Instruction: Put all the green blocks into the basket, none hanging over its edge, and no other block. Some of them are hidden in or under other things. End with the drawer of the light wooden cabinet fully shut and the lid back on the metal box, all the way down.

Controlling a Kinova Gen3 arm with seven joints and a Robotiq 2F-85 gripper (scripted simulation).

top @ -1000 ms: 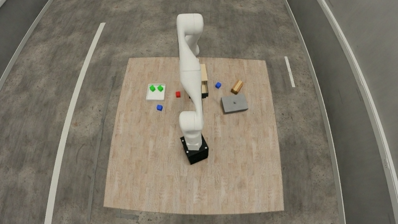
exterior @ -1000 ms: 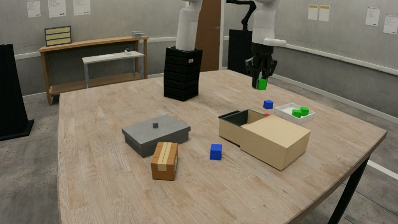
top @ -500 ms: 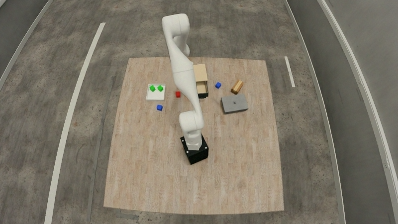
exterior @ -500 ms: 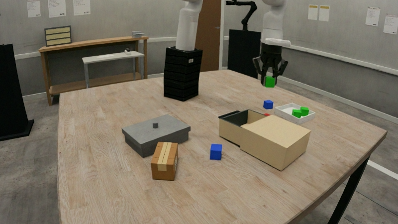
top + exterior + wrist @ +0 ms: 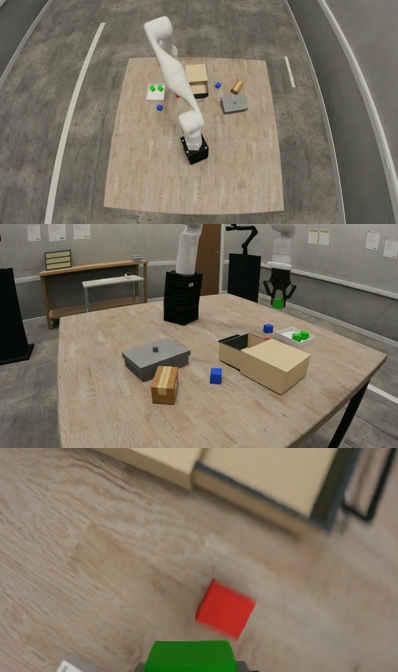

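My gripper is now 16 cm to the right of the white basket and 18 cm above it. Round my hand: light wooden cabinet (10 cm ahead, 17 cm to the right, 15 cm below); then red block (1 cm behind, 2 cm to the right, 17 cm below); then drawer (4 cm ahead, 18 cm to the right, 15 cm below).
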